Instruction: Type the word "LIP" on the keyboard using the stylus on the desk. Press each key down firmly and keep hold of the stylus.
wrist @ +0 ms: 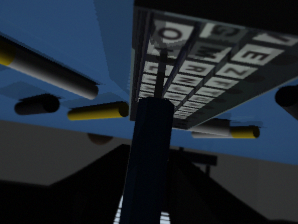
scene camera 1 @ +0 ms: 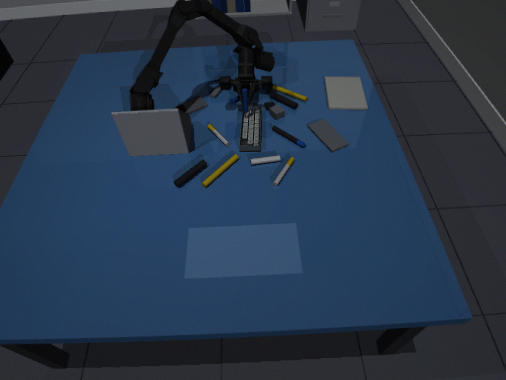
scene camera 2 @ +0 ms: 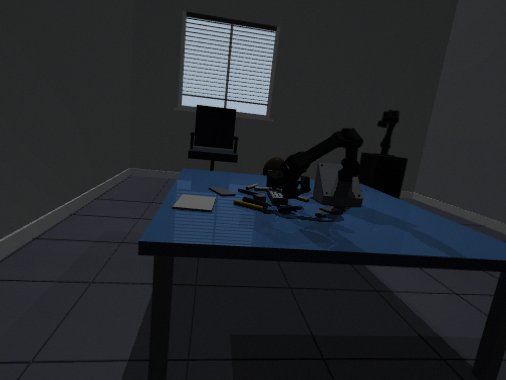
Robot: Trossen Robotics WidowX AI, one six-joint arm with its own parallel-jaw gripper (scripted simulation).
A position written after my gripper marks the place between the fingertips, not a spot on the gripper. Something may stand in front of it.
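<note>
What I can see is my gripper [scene camera 1: 245, 105], and the wrist view gives me that gripper [wrist: 148, 157] too.
</note>
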